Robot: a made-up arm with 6 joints. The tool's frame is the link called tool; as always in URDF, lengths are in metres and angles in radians.
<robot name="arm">
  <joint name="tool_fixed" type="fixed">
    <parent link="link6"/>
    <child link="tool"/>
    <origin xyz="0 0 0" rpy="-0.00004 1.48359 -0.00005"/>
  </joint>
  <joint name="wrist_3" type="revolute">
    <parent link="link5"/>
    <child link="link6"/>
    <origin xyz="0.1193 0 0.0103" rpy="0 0 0"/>
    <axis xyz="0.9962 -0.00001 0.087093"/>
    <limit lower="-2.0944" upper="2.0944"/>
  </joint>
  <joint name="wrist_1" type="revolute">
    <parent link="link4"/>
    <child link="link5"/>
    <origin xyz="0 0 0" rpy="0 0 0"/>
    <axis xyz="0.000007 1 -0.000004"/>
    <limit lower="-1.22" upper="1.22"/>
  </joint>
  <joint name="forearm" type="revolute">
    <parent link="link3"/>
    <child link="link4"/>
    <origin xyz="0.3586 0 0.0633" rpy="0 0 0"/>
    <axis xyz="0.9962 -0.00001 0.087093"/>
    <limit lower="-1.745" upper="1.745"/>
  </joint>
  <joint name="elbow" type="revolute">
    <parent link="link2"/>
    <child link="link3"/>
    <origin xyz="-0.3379 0 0.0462" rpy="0 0 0"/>
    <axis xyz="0.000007 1 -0.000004"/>
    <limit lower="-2.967" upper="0"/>
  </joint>
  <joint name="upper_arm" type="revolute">
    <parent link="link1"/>
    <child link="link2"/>
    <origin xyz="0 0 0" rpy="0 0 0"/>
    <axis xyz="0.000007 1 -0.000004"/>
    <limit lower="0" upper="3.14"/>
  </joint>
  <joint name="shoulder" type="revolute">
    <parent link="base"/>
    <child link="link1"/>
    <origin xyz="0 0 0.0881" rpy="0 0 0"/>
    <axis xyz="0 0 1"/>
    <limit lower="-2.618" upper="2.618"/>
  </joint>
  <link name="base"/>
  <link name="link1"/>
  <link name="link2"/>
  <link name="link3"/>
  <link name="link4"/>
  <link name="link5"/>
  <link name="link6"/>
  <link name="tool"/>
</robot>
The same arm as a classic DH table. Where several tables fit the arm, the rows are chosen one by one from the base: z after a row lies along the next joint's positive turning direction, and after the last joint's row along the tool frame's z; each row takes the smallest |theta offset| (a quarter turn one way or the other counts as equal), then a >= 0, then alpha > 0; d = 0 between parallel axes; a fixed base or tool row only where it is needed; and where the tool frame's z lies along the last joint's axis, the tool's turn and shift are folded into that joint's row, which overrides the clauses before.
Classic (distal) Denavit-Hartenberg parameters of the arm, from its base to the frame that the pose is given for. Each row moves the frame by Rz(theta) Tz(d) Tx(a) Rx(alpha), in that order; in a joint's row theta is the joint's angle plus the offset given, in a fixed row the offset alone. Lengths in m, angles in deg.
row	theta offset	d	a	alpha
shoulder	0.00	0.0881	0.0000	-90.00
upper_arm	7.79	0.0000	-0.3410	0.00
elbow	77.22	0.0000	-0.0318	90.00
forearm	0.00	0.3628	0.0000	-90.00
wrist_1	0.00	0.0000	0.0001	90.00
wrist_3	0.00	0.1197	0.0000	0.00
Joint limits (deg, base to tool): -150.00..150.00 0.00..179.91 -170.00..0.00 -99.98..99.98 -69.90..69.90 -120.00..120.00

